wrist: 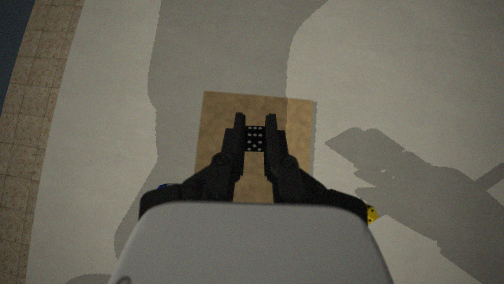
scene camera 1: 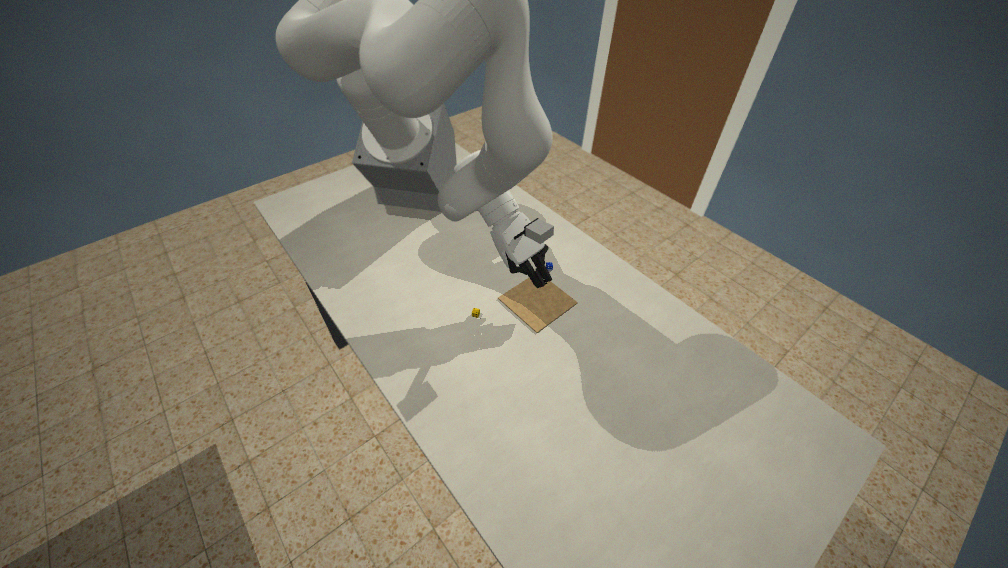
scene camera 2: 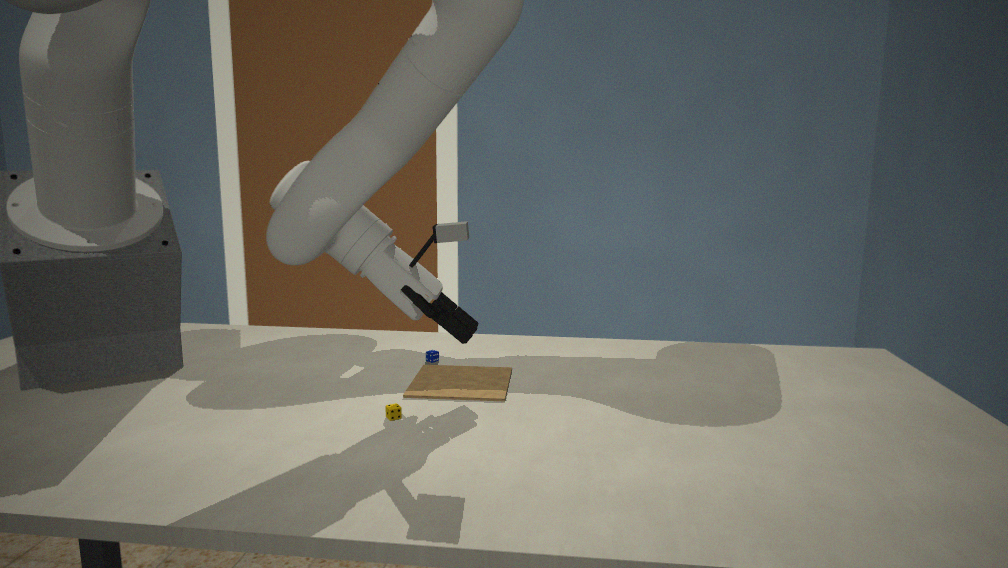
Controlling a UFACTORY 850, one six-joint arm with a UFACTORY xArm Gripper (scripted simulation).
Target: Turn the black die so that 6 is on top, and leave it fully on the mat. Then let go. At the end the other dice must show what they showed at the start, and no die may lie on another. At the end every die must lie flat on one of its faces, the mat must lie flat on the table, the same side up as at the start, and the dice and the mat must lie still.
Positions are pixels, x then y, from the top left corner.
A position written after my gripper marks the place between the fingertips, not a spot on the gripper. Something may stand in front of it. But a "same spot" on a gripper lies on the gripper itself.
my gripper: wrist; scene camera 1 544,284; scene camera 2
mat: wrist; scene camera 1; scene camera 2 479,383
same spot on mat: (wrist: 294,116) = (scene camera 1: 537,321)
same spot on my gripper: (wrist: 291,185) = (scene camera 2: 443,302)
